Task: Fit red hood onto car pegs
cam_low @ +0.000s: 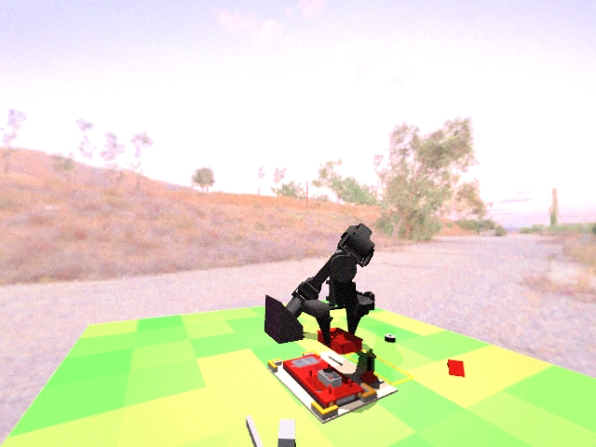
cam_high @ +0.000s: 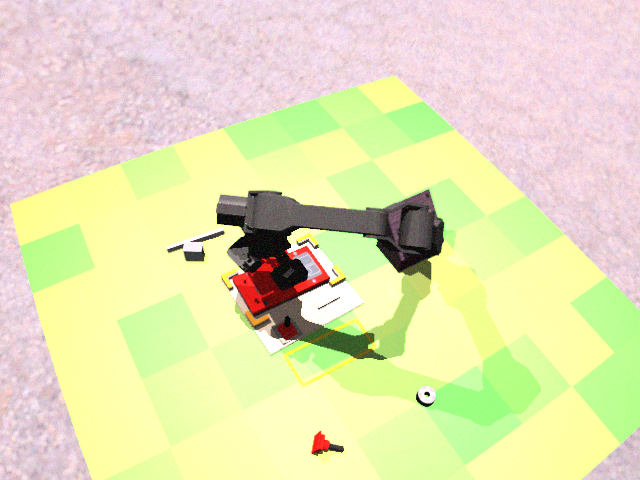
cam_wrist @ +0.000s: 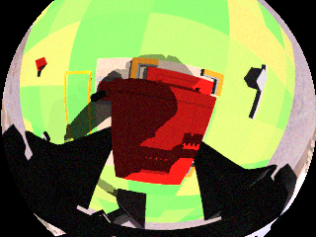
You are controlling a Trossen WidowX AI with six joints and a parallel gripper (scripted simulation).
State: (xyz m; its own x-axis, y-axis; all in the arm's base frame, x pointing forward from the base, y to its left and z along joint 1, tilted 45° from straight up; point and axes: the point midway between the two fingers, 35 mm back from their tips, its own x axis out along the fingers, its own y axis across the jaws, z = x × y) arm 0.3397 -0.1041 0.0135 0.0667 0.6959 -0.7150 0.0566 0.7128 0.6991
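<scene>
The grey engine block is 3 cm to the right of my gripper tip and 9 cm below it. From my gripper tip the other things lie so: hood: 1 cm above; white jig: 4 cm behind, 1 cm to the right, 10 cm below.
</scene>
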